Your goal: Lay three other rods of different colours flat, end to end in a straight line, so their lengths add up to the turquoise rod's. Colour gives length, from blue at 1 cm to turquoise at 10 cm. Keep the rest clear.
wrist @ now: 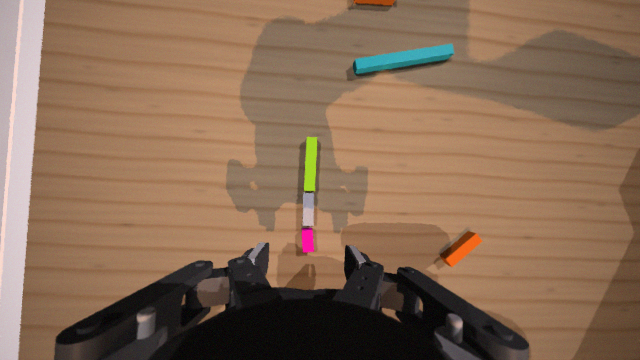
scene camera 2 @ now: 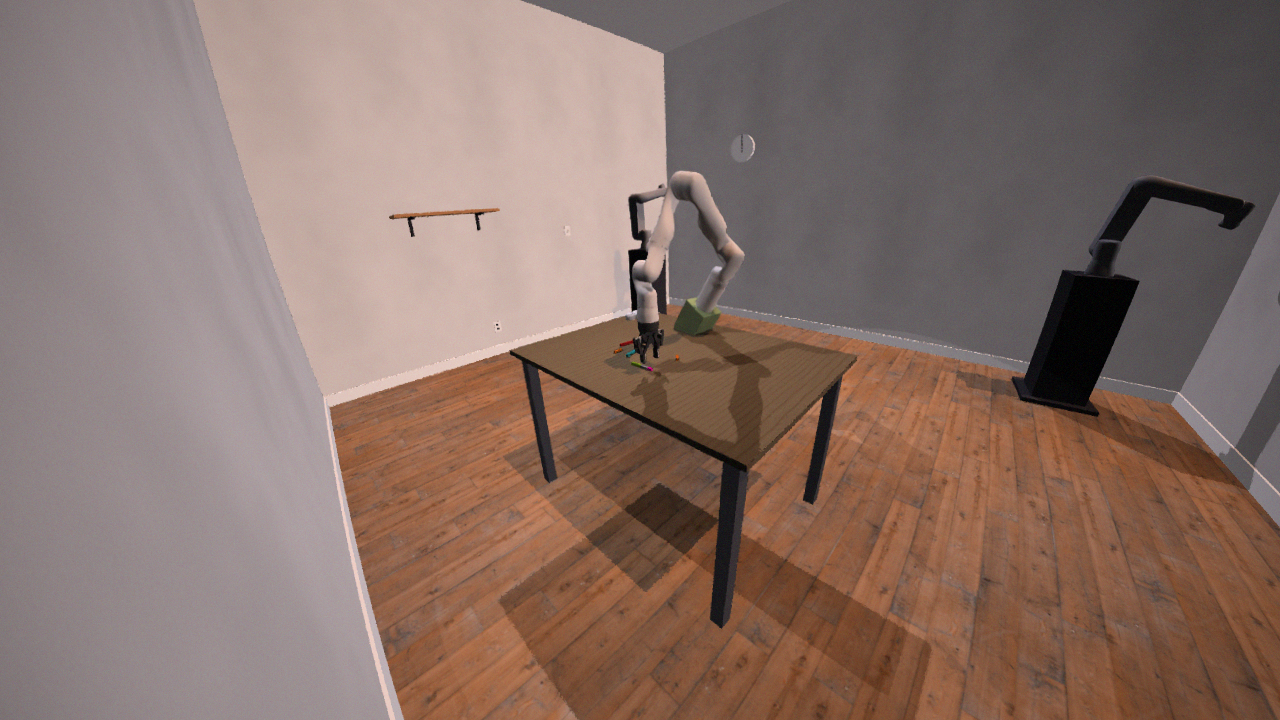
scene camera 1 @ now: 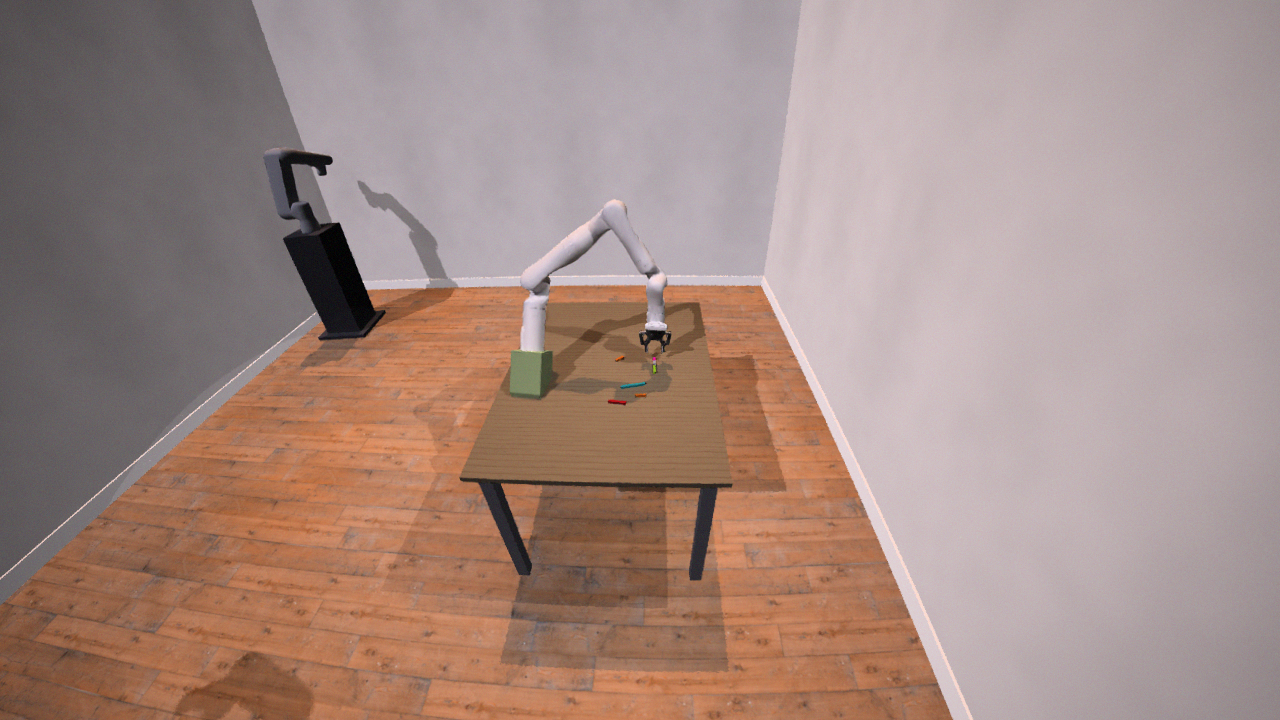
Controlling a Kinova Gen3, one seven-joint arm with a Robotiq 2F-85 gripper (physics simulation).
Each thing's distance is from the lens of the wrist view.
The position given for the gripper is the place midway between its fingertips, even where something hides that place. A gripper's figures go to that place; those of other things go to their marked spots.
gripper [wrist: 307, 256]: 0.17 m
orange rod [wrist: 458, 250]: 0.25 m
